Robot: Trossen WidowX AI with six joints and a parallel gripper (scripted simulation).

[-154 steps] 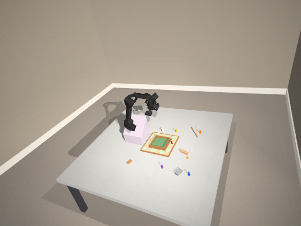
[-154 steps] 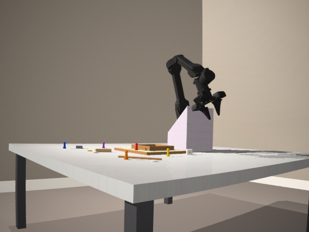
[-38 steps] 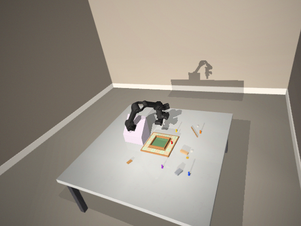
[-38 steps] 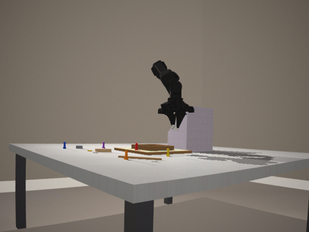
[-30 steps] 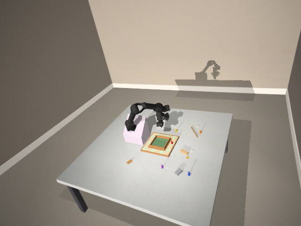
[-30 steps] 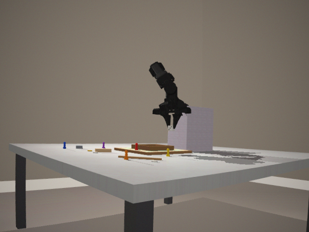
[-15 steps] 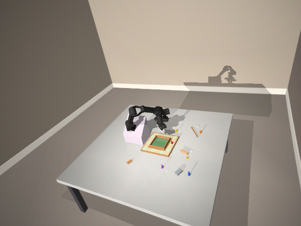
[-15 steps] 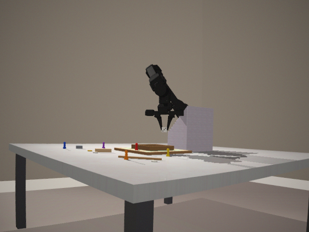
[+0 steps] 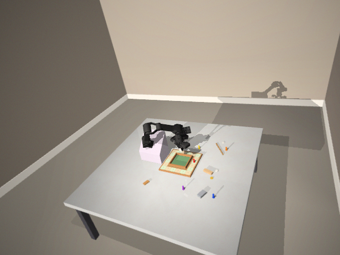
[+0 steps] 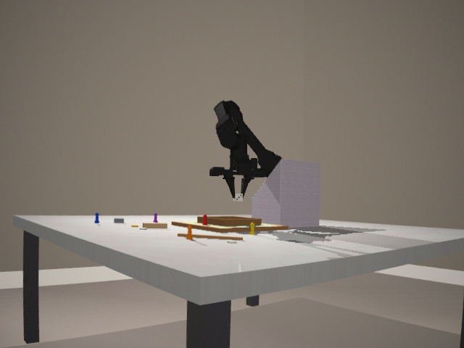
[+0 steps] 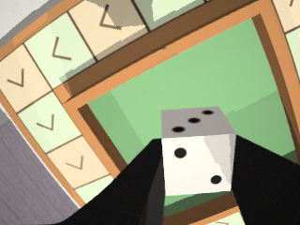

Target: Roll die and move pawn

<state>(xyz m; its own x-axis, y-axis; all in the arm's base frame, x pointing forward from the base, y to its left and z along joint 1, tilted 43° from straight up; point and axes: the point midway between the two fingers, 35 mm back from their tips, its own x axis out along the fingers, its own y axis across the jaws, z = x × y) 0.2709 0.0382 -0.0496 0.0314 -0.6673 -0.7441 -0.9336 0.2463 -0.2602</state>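
My gripper tip is 12 cm short of the red pawn, 7 cm above it and 2 cm to the left of it. Also, from my gripper tip: yellow pawn 18 cm to the left, 9 cm below, 8 cm ahead; green dice tray 9 cm below, 4 cm to the right; white die right at my gripper tip.
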